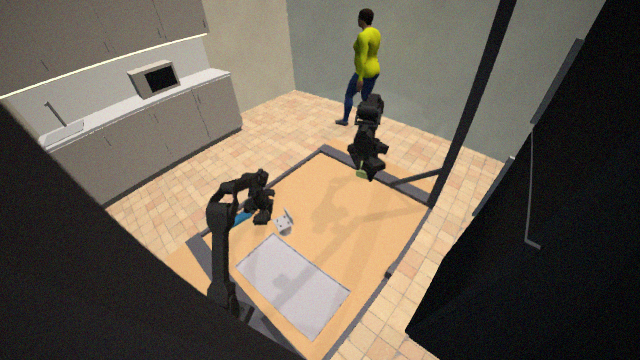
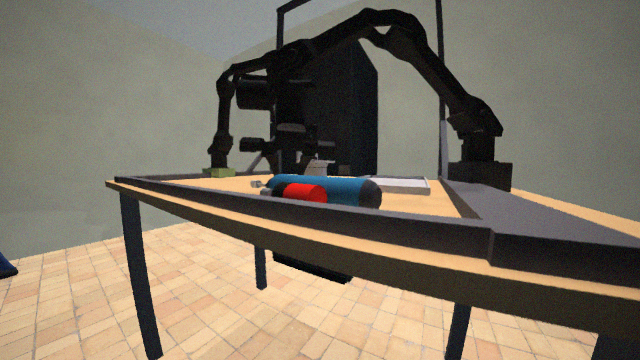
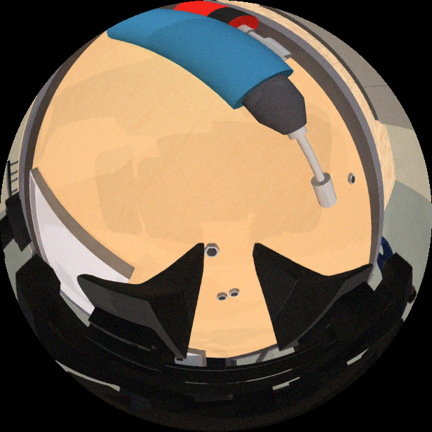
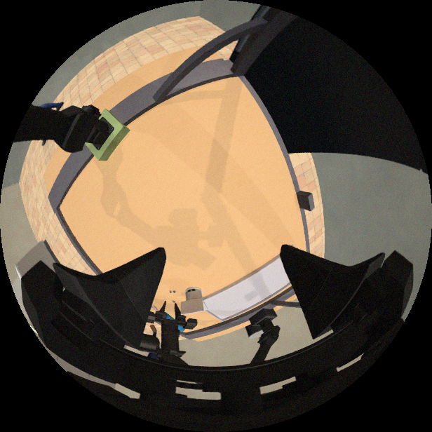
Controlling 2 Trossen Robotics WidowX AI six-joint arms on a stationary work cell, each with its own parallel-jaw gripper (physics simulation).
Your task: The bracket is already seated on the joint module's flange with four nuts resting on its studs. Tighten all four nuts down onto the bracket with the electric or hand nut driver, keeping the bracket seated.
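Frame: origin at the left arm's base, x ahead, y left, z up, level; centimetres.
Seen in the pictures: left gripper, fingertip midpoint: (image 1: pixel 270 217); right gripper, fingertip midpoint: (image 1: pixel 363 175); left arm's base, link origin: (image 1: pixel 231 313).
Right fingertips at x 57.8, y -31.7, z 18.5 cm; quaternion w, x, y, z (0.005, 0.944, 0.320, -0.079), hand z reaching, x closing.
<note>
Offsets run from my right fingertips to a thing's top centre.
The pale bracket (image 1: pixel 282 222) sits on the joint module {dx -17.2, dy +30.1, dz -17.8 cm} (image 1: pixel 285 232) (image 4: pixel 193 296), with dark spots on its plate; they are too small to tell studs from nuts. Several loose hex nuts lie on the table, one nut (image 3: pixel 212 250) beside a left fingertip, another nut (image 3: pixel 234 292) nearer the wrist, and a nut (image 3: pixel 351 178) at the right. The larger blue driver (image 3: pixel 200 55) (image 2: pixel 345 191) and the smaller red driver {dx -17.2, dy +56.7, dz -21.9 cm} (image 3: pixel 192 8) (image 2: pixel 306 192) lie beside each other. My left gripper (image 3: pixel 228 248) (image 2: pixel 289 169) is partly open and empty, low over the nuts. My right gripper (image 4: pixel 224 253) is wide open and empty, high over the table.
A pale rectangular tray {dx -38.4, dy +19.4, dz -23.7 cm} (image 1: pixel 300 295) (image 2: pixel 429 189) (image 3: pixel 65 250) lies beside the joint module. Dark frame rails (image 2: pixel 300 207) edge the table, and a dark post (image 1: pixel 470 115) rises at the right. The right arm stands on a green block {dx +30.5, dy +0.7, dz -21.2 cm} (image 2: pixel 220 172) (image 4: pixel 116 139). A person in yellow (image 1: pixel 369 50) stands beyond the table.
</note>
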